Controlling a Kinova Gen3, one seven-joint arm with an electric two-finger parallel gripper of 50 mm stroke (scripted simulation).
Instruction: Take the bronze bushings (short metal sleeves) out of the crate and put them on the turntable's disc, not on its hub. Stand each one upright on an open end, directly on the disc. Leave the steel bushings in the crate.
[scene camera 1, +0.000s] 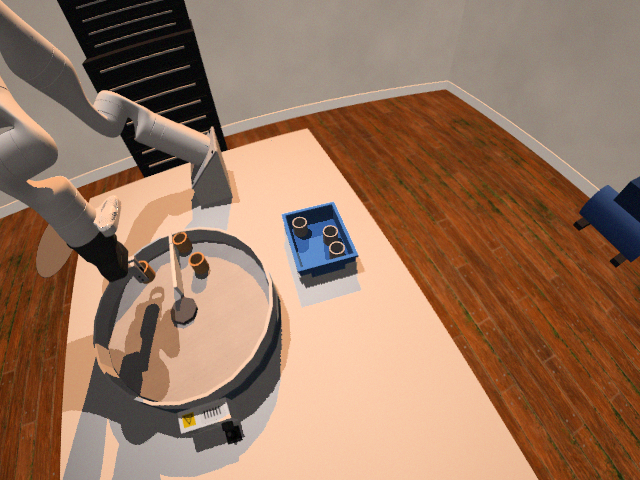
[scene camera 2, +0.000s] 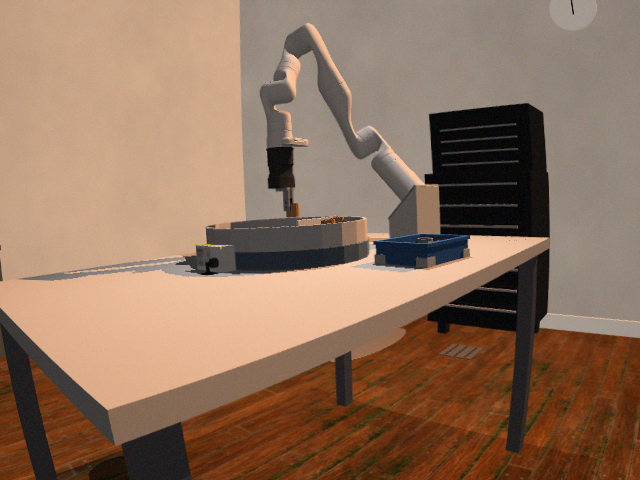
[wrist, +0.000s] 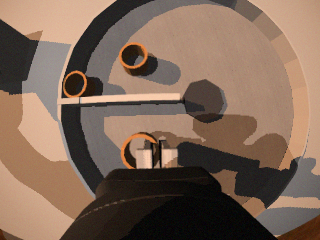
In view: the gripper (scene camera 1: 144, 278), a turntable disc (scene camera 1: 165, 346) and a blue crate (scene camera 1: 311, 255).
The gripper shows as well in scene camera 2 (scene camera 2: 289, 210) and in the wrist view (wrist: 155, 149). The turntable disc is seen too in the wrist view (wrist: 234, 118). The blue crate is seen too in scene camera 2 (scene camera 2: 405, 250).
